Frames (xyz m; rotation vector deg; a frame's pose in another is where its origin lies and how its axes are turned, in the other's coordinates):
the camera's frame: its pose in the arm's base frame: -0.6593 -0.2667 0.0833 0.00 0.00 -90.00
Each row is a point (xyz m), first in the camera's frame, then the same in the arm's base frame.
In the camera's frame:
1: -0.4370 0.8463 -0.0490
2: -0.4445 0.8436 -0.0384
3: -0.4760 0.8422 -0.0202
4: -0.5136 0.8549 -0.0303
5: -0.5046 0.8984 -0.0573
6: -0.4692 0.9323 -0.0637
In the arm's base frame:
1: 0.1870 0.1703 0.0343
2: 0.1843 0.1778 0.0449
3: 0.1829 0.2093 0.0631
4: 0.1956 0.2469 0.0530
5: 0.2391 0.2379 0.0260
6: 0.2730 0.2025 0.0196

